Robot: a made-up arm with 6 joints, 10 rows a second.
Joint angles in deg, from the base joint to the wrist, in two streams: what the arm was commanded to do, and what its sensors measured. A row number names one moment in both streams.
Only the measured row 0 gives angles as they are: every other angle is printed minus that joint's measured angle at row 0.
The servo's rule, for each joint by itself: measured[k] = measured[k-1] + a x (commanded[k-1-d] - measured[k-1]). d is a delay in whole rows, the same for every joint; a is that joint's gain. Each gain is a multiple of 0.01, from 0.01 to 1. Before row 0 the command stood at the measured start. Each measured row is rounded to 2 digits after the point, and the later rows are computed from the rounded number. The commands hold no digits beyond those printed.
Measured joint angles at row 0:
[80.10 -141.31 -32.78 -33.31 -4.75 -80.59]
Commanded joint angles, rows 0 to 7:
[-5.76 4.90 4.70 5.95 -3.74 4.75]
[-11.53 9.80 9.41 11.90 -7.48 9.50]
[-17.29 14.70 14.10 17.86 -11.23 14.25]
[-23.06 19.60 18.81 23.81 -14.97 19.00]
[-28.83 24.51 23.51 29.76 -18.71 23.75]
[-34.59 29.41 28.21 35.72 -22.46 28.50]
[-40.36 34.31 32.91 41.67 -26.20 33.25]
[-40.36 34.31 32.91 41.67 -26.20 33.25]
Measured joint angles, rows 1 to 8:
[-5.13 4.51 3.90 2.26 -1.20 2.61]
[-10.83 9.38 8.47 5.92 -3.21 6.40]
[-16.58 14.27 13.14 10.46 -5.78 10.72]
[-22.35 19.17 17.85 15.53 -8.72 15.27]
[-28.12 24.08 22.55 20.94 -11.92 19.93]
[-33.88 28.98 27.25 26.56 -15.29 24.64]
[-39.65 33.88 31.95 32.30 -18.78 29.38]
[-40.28 34.28 32.75 35.86 -21.15 31.51]
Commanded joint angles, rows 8 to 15:
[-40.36 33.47 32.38 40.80 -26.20 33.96]
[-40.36 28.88 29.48 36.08 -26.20 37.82]
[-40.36 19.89 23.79 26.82 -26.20 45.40]
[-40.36 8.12 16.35 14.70 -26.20 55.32]
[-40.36 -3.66 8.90 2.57 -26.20 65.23]
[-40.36 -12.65 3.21 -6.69 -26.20 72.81]
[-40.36 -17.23 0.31 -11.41 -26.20 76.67]
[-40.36 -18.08 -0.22 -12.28 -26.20 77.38]
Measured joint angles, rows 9 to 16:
[-40.35 33.53 32.44 37.74 -22.77 32.86]
[-40.36 29.25 29.98 37.11 -23.87 35.59]
[-40.36 20.64 24.84 33.20 -24.62 40.99]
[-40.36 9.12 17.79 26.17 -25.13 48.87]
[-40.36 -2.64 10.41 17.20 -25.47 57.87]
[-40.36 -11.85 4.43 8.12 -25.70 66.09]
[-40.36 -16.80 1.01 0.70 -25.86 71.91]
[-40.36 -17.98 -0.01 -4.23 -25.97 74.92]

